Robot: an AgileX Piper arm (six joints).
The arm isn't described. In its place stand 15 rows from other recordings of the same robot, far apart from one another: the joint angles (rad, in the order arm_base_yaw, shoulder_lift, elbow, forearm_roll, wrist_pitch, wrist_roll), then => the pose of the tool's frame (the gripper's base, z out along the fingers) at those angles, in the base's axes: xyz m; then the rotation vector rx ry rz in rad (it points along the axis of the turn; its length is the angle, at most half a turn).
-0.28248, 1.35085, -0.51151, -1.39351, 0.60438, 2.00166 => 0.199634 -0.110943 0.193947 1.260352 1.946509 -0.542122
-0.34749, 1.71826, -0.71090, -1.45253, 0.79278, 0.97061 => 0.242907 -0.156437 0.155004 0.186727 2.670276 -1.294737
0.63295, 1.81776, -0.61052, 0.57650, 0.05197, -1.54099 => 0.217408 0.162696 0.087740 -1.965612 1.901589 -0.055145
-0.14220, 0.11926, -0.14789, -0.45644, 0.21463, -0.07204 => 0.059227 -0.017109 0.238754 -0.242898 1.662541 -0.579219
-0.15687, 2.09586, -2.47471, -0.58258, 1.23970, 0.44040 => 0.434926 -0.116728 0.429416 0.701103 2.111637 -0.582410
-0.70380, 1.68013, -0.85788, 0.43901, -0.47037, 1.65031 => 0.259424 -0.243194 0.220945 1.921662 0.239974 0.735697
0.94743, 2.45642, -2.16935, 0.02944, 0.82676, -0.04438 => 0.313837 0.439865 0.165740 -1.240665 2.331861 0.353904
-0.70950, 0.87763, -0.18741, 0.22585, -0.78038, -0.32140 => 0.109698 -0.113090 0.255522 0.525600 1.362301 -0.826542
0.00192, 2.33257, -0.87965, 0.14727, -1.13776, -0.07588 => 0.383239 -0.011385 0.038931 0.081202 1.800826 -0.128814
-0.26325, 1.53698, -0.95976, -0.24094, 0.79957, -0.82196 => 0.272846 -0.089659 0.222168 -1.021056 2.785755 -0.466533
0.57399, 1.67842, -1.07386, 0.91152, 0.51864, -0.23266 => 0.276698 0.221376 0.231607 -0.152007 2.594461 0.980618
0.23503, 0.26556, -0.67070, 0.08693, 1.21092, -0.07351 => 0.014379 0.011047 0.312656 -0.359462 2.264402 0.192871
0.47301, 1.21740, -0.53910, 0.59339, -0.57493, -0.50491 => 0.230905 0.087085 0.271338 -0.151690 1.658488 0.108256
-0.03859, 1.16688, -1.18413, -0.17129, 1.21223, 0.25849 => 0.211407 -0.022698 0.365684 0.364106 2.633988 -0.162462
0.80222, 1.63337, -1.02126, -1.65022, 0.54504, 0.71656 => 0.279479 0.221385 0.260044 -1.320175 1.546313 -0.645023
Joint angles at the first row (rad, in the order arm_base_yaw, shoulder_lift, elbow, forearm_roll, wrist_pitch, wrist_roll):
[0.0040 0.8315 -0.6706 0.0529 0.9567 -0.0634]
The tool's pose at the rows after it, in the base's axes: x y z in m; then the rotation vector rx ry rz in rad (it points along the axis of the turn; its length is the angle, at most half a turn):
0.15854 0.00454 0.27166 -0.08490 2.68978 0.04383
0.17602 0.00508 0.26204 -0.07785 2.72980 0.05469
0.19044 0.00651 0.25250 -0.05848 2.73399 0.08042
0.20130 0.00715 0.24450 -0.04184 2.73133 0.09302
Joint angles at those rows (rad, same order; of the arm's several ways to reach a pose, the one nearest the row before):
[0.0040 0.9547 -0.6916 0.0529 0.9461 -0.0803]
[0.0040 1.0445 -0.7056 0.0610 0.9106 -0.0805]
[0.0040 1.1120 -0.7075 0.0843 0.8500 -0.0815]
[0.0040 1.1629 -0.7075 0.0977 0.7967 -0.0806]

